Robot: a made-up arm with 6 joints. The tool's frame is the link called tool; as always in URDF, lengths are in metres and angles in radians.
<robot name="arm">
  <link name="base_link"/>
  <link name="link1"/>
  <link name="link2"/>
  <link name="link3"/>
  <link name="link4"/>
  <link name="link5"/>
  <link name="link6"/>
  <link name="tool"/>
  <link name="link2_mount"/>
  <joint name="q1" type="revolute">
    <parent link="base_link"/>
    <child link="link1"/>
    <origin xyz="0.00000 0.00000 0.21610" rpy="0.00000 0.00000 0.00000"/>
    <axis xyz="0 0 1"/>
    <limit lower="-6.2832" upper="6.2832"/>
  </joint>
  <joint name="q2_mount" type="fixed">
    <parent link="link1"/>
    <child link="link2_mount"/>
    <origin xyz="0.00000 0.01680 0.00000" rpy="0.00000 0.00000 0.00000"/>
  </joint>
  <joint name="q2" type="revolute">
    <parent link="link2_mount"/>
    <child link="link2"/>
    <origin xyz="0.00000 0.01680 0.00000" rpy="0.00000 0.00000 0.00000"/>
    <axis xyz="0 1 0"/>
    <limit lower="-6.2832" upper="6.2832"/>
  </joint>
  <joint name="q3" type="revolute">
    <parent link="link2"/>
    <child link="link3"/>
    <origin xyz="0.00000 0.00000 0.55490" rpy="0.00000 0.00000 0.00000"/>
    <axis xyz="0 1 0"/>
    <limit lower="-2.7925" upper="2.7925"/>
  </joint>
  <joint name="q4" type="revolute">
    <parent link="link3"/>
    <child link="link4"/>
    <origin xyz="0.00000 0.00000 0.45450" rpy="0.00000 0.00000 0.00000"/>
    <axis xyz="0 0 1"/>
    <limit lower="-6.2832" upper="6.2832"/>
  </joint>
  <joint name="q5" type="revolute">
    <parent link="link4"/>
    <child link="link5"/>
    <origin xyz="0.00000 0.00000 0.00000" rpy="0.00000 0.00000 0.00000"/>
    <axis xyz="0 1 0"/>
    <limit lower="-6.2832" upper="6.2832"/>
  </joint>
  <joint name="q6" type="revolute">
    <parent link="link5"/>
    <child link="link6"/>
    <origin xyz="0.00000 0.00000 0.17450" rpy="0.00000 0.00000 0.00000"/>
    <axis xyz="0 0 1"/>
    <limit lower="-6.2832" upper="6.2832"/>
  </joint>
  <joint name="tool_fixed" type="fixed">
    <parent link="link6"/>
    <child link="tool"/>
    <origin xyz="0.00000 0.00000 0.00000" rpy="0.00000 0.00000 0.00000"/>
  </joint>
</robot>
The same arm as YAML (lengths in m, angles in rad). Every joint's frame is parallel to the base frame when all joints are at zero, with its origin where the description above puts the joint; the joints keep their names.
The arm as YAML. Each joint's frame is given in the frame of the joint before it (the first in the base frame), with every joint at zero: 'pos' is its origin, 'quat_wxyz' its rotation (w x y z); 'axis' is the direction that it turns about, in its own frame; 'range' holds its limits. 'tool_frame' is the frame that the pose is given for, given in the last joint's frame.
length_unit: m
angle_unit: rad
joints:
  - joint: q1
    pos: [0.0, 0.0, 0.2161]
    quat_wxyz: [1.0, 0.0, 0.0, 0.0]
    axis: "+z"
    range: [-6.2832, 6.2832]
  - joint: q2
    pos: [0.0, 0.0336, 0.0]
    quat_wxyz: [1.0, 0.0, 0.0, 0.0]
    axis: "+y"
    range: [-6.2832, 6.2832]
  - joint: q3
    pos: [0.0, 0.0, 0.5549]
    quat_wxyz: [1.0, 0.0, 0.0, 0.0]
    axis: "+y"
    range: [-2.7925, 2.7925]
  - joint: q4
    pos: [0.0, 0.0, 0.4545]
    quat_wxyz: [1.0, 0.0, 0.0, 0.0]
    axis: "+z"
    range: [-6.2832, 6.2832]
  - joint: q5
    pos: [0.0, 0.0, 0.0]
    quat_wxyz: [1.0, 0.0, 0.0, 0.0]
    axis: "+y"
    range: [-6.2832, 6.2832]
  - joint: q6
    pos: [0.0, 0.0, 0.1745]
    quat_wxyz: [1.0, 0.0, 0.0, 0.0]
    axis: "+z"
    range: [-6.2832, 6.2832]
tool_frame:
  pos: [0.0, 0.0, 0.0]
  quat_wxyz: [1.0, 0.0, 0.0, 0.0]

